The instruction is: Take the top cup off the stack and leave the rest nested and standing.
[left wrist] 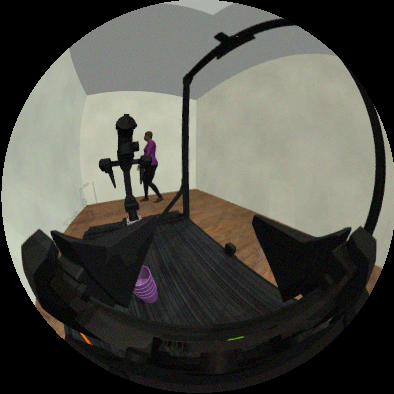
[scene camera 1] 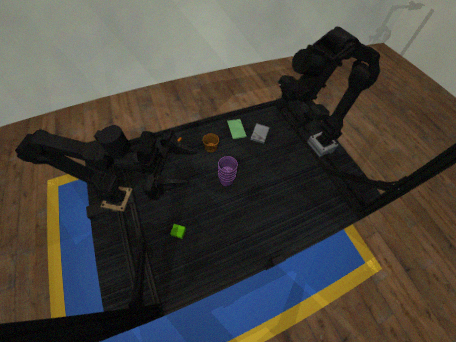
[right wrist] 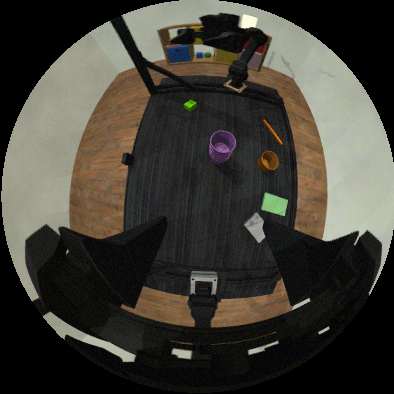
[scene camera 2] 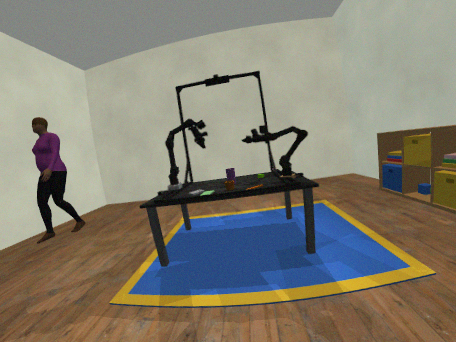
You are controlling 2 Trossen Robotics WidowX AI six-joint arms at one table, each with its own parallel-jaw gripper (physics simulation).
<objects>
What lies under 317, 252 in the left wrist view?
My left gripper.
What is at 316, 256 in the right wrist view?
My right gripper.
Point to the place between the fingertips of my left gripper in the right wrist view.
At 185, 41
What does my right gripper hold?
Nothing.
</objects>
